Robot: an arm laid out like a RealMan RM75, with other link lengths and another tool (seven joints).
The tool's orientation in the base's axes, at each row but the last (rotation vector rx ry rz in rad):
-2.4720 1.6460 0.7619
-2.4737 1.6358 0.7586
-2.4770 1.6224 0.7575
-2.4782 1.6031 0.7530
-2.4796 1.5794 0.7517
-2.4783 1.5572 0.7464
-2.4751 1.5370 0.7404
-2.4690 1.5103 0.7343
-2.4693 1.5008 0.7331
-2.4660 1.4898 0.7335
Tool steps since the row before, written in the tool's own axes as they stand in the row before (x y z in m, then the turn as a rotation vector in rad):
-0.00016 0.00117 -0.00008 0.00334 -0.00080 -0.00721
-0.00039 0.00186 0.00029 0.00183 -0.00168 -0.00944
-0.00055 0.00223 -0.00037 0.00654 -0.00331 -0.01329
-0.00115 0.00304 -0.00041 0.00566 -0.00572 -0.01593
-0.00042 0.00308 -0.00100 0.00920 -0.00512 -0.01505
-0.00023 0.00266 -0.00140 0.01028 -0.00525 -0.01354
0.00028 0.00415 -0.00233 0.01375 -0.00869 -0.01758
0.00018 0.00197 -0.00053 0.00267 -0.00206 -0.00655
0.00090 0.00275 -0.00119 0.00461 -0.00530 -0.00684
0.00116 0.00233 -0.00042 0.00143 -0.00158 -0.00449
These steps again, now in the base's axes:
-0.00105 -0.00038 0.00038 0.00430 -0.00485 0.00466
-0.00186 -0.00037 0.00029 0.00541 -0.00393 0.00711
-0.00200 -0.00063 0.00100 0.00970 -0.00845 0.00805
-0.00290 -0.00053 0.00143 0.01246 -0.00754 0.01032
-0.00249 -0.00140 0.00159 0.01282 -0.01042 0.00803
-0.00192 -0.00154 0.00174 0.01279 -0.01070 0.00619
-0.00274 -0.00302 0.00247 0.01839 -0.01334 0.00758
-0.00147 -0.00129 0.00061 0.00492 -0.00359 0.00415
-0.00166 -0.00249 0.00091 0.00855 -0.00366 0.00309
-0.00144 -0.00221 0.00004 0.00336 -0.00208 0.00301

